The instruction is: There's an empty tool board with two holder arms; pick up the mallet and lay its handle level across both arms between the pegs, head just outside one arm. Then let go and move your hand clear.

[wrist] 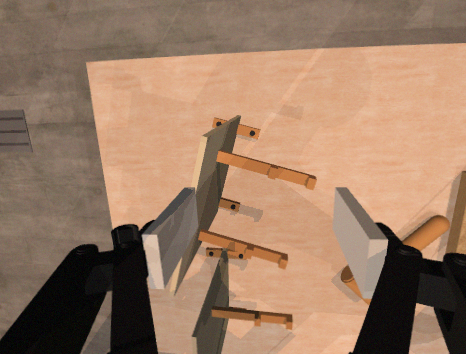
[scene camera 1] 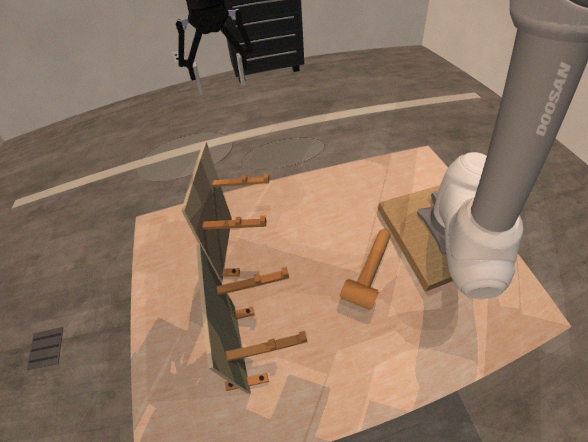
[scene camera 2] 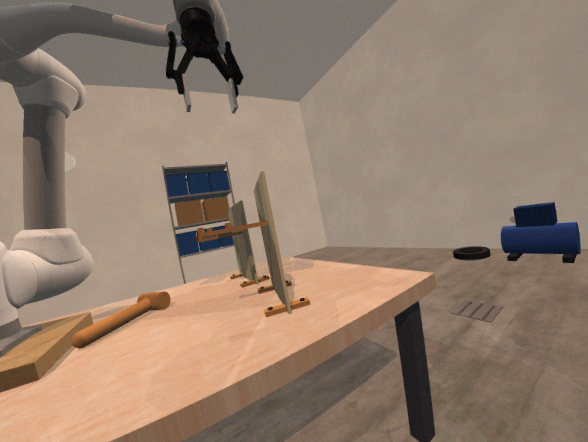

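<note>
An orange-brown wooden mallet [scene camera 1: 374, 260] [scene camera 2: 112, 322] [wrist: 431, 232] lies on the table, its head towards the near side in scene camera 1. A finger partly hides it in the wrist view. Two upright grey-green tool boards stand end to end at an angle: the far board [scene camera 1: 197, 200] [scene camera 2: 272, 250] [wrist: 206, 185] and the near board [scene camera 1: 217, 310] [scene camera 2: 242, 240] [wrist: 214, 310]. Each bears two orange pegged arms, with nothing lying across them. My gripper [scene camera 1: 221, 87] [scene camera 2: 211, 108] [wrist: 263, 208] is open and empty, high above the boards, with its fingers pointing down.
The pale wood table [scene camera 1: 310, 210] [scene camera 2: 350, 285] [wrist: 150, 85] bears a thick wooden base [scene camera 1: 410, 235] [scene camera 2: 55, 342] [wrist: 457, 225] under the arm. A drawer cabinet [scene camera 1: 272, 25], a shelf rack [scene camera 2: 182, 267] and a blue compressor [scene camera 2: 540, 238] stand away from the table.
</note>
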